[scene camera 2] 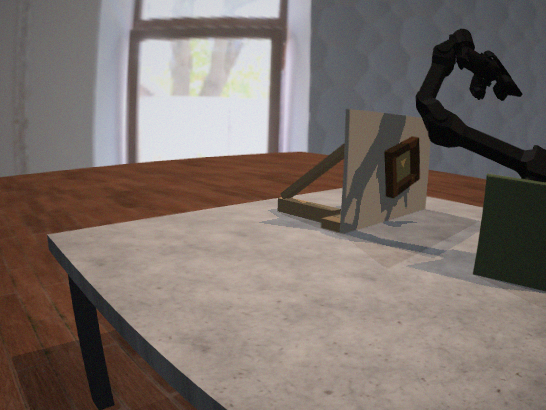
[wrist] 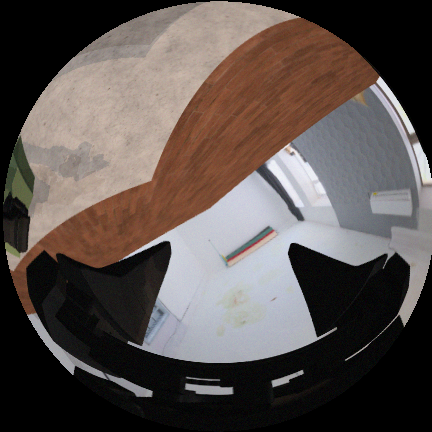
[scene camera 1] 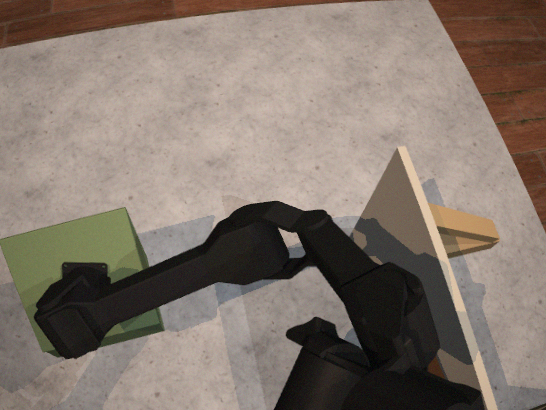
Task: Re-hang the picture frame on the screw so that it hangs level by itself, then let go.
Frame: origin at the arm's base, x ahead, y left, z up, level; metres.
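Seen in the pictures: gripper, fingertip midpoint: [scene camera 2: 515,86] [wrist: 232,249]; arm's base, link origin: [scene camera 2: 528,208] [scene camera 1: 85,283].
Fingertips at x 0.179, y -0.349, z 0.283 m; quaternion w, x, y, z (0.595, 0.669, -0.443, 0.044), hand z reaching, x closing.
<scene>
Pixels of each thing's top centre, then the offset from my fingertips to it. "spot": a spot on its surface instead. Level surfaces: height alone.
- brown picture frame, top centre: [scene camera 1: 430,346] [scene camera 2: 404,136] dx +0.263, dy +0.204, dz -0.178 m
- upright beige board, surface spot: [scene camera 1: 398,200] spot: dx +0.256, dy +0.399, dz -0.171 m
- grey table, surface height: dz -0.418 m
The brown picture frame [scene camera 2: 392,175] [scene camera 1: 436,367] is against the upright beige board [scene camera 2: 361,150] [scene camera 1: 398,200]. In scene camera 2 it looks tilted, its right side higher. In scene camera 1 the arm hides most of it. The screw cannot be made out. My gripper [wrist: 232,249] is open and empty, its two black fingers wide apart in the wrist view. In scene camera 2 it is up at the right, higher than the board and apart from the frame. The picture frame does not show in the wrist view, where floor, walls and ceiling lie beyond the fingers.
Wooden struts [scene camera 1: 465,223] [scene camera 2: 309,209] brace the board from behind. The arm's base stands on a green block [scene camera 1: 85,237] [scene camera 2: 510,230] on the grey table [scene camera 1: 200,100] [scene camera 2: 250,310]. The raised arm reaches from the block towards the board and casts shadows on it.
</scene>
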